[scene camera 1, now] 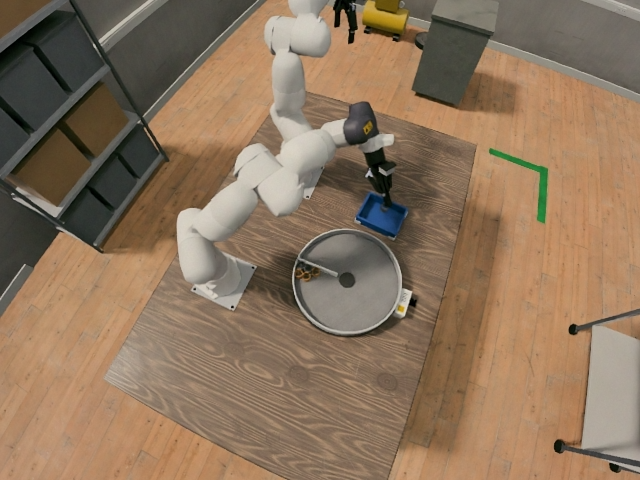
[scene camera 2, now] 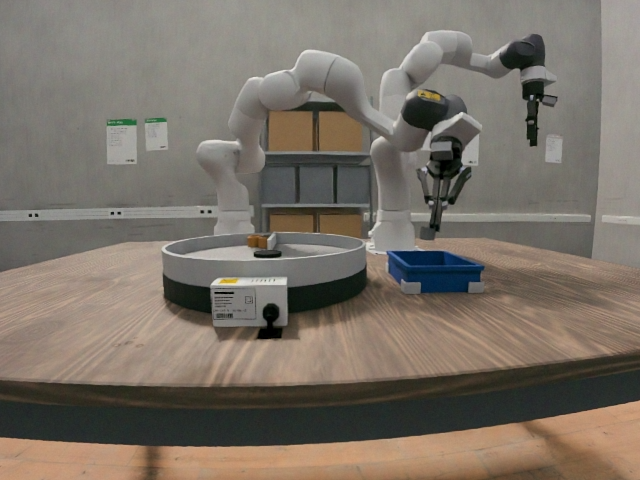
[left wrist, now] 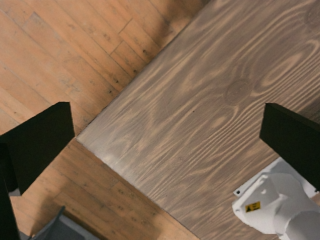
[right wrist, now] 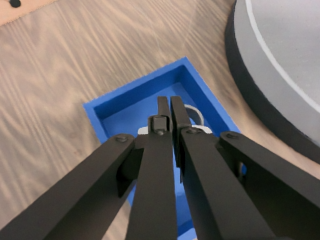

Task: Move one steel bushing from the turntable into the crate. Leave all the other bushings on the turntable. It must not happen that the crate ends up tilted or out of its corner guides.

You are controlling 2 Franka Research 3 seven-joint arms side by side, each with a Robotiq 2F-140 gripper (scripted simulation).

Labels:
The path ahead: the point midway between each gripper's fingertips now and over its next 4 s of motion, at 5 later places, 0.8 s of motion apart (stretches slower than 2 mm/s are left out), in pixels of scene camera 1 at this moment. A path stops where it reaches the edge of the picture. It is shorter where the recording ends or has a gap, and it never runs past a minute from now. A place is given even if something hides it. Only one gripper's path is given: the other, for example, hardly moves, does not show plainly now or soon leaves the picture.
The right gripper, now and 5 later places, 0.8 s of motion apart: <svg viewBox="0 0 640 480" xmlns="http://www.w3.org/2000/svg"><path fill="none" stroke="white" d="M388 205L387 209L387 208L386 212L386 214L385 214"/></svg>

